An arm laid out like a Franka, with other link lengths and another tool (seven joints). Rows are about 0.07 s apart.
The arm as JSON. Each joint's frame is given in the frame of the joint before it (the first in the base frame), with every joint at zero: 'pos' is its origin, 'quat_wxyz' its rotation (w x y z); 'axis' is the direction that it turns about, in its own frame. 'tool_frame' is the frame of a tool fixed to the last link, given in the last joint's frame.
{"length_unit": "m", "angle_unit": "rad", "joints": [
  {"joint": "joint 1", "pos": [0.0, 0.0, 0.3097], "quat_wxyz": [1.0, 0.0, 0.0, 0.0], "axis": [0.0, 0.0, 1.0]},
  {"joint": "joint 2", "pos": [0.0, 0.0, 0.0], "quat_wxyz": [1.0, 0.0, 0.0, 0.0], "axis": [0.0, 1.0, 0.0]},
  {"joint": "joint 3", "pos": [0.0, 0.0, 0.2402], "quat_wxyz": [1.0, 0.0, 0.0, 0.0], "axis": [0.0, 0.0, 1.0]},
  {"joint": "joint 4", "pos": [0.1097, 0.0, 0.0], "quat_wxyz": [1.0, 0.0, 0.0, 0.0], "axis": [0.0, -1.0, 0.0]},
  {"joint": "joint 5", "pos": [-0.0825, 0.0, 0.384], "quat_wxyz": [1.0, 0.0, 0.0, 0.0], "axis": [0.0, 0.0, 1.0]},
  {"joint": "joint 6", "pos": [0.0, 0.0, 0.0], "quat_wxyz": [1.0, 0.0, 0.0, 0.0], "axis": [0.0, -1.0, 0.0]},
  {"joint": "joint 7", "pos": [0.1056, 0.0, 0.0], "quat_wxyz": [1.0, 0.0, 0.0, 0.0], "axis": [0.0, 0.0, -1.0]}
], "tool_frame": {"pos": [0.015, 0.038, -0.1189], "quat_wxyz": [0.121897, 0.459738, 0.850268, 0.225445]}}
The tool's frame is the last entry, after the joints.
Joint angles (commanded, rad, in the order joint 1, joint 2, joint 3, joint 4, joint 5, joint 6, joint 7), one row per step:
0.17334, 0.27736, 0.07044, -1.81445, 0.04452, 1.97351, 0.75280
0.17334, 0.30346, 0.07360, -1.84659, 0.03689, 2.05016, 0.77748
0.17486, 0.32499, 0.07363, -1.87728, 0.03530, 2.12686, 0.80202
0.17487, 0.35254, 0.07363, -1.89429, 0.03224, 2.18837, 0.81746
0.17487, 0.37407, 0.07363, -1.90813, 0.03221, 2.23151, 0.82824
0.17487, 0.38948, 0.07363, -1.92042, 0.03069, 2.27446, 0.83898
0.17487, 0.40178, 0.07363, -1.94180, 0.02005, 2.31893, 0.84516
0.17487, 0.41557, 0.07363, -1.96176, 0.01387, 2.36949, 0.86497
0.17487, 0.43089, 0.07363, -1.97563, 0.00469, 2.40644, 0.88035
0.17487, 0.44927, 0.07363, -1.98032, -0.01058, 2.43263, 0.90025
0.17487, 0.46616, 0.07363, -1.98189, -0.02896, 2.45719, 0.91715
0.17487, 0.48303, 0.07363, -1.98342, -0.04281, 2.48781, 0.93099
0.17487, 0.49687, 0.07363, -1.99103, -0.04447, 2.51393, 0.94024
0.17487, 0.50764, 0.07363, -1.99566, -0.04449, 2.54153, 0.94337
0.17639, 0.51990, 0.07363, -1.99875, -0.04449, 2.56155, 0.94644
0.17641, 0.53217, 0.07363, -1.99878, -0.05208, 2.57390, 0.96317
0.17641, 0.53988, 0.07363, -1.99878, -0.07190, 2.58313, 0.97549
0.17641, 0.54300, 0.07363, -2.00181, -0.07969, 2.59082, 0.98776
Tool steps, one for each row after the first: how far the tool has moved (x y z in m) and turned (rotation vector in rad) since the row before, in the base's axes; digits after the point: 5 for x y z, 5 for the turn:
0.00025, 0.00059, -0.02387, -0.00375, -0.01852, -0.02106
-0.00004, -0.00021, -0.01962, 0.00220, -0.02327, -0.02528
0.00036, -0.00076, -0.01861, 0.00120, -0.01636, -0.01625
-0.00112, -0.00076, -0.01528, 0.00173, -0.00699, -0.01257
-0.00033, -0.00062, -0.01033, 0.00215, -0.01461, -0.01156
-0.00317, -0.00093, -0.01229, -0.00506, -0.01226, -0.00036
-0.00232, -0.00120, -0.01148, -0.00034, -0.01668, -0.01691
-0.00270, -0.00090, -0.01139, -0.00359, -0.00852, -0.00959
-0.00166, -0.00054, -0.01063, -0.00783, -0.00494, -0.00909
-0.00085, -0.00002, -0.00840, -0.00850, -0.00852, -0.00333
-0.00034, 0.00023, -0.00739, -0.00343, -0.01365, -0.00340
-0.00248, -0.00051, -0.00865, 0.00208, -0.00428, -0.00788
-0.00084, -0.00002, -0.00500, 0.00460, -0.01141, -0.00319
-0.00179, 0.00074, -0.00638, 0.00269, -0.00413, -0.00163
-0.00123, -0.00030, -0.00620, -0.00229, -0.00068, -0.01062
-0.00098, 0.00063, -0.00373, -0.00903, -0.00435, 0.00393
-0.00098, -0.00009, -0.00222, -0.00263, -0.00250, -0.00568

